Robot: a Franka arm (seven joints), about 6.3 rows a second.
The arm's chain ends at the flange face. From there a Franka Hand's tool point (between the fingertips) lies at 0.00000 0.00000 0.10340 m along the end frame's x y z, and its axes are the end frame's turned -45 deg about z.
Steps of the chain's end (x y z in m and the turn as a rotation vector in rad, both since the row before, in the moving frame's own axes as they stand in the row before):
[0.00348, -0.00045, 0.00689, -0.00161, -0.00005, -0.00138]
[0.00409, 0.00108, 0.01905, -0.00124, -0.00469, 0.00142]
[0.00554, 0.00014, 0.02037, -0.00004, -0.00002, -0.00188]
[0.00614, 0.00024, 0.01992, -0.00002, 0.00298, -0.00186]
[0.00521, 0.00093, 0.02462, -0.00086, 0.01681, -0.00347]
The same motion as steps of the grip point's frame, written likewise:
[0.00266, 0.00226, 0.00689, -0.00110, -0.00117, -0.00138]
[0.00170, 0.00340, 0.01905, 0.00244, -0.00419, 0.00142]
[0.00381, 0.00402, 0.02037, -0.00001, -0.00004, -0.00188]
[0.00439, 0.00473, 0.01992, -0.00212, 0.00209, -0.00186]
[0.00419, 0.00563, 0.02461, -0.01249, 0.01128, -0.00347]

